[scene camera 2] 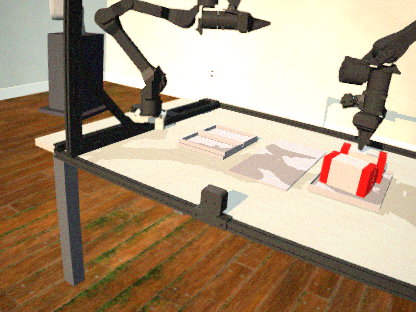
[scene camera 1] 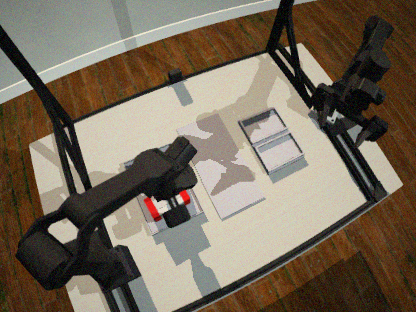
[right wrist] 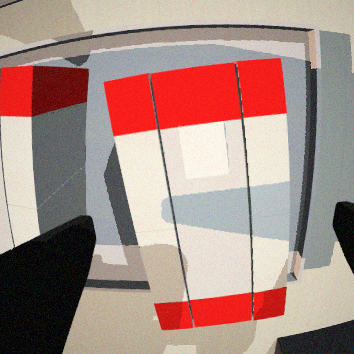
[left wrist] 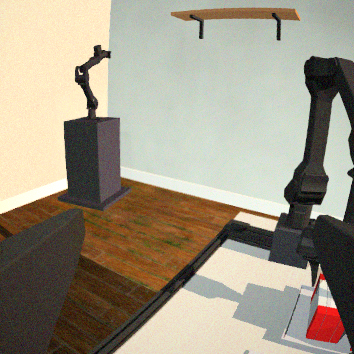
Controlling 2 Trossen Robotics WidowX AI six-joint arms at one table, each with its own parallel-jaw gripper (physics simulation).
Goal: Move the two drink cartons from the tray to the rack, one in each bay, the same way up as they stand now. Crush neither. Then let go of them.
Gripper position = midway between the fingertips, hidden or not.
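Scene camera 1 shows the left gripper (scene camera 1: 338,138), open and holding nothing, along with the right gripper (scene camera 1: 168,197) and a grey tray (scene camera 1: 155,227). Scene camera 2 shows the right gripper (scene camera 2: 363,145), likewise open and holding nothing, a pale mat (scene camera 2: 282,163) and the grey tray (scene camera 2: 373,200). Left wrist view: the left gripper (left wrist: 203,225). Right wrist view: the right gripper (right wrist: 218,222) and the tray (right wrist: 115,52).
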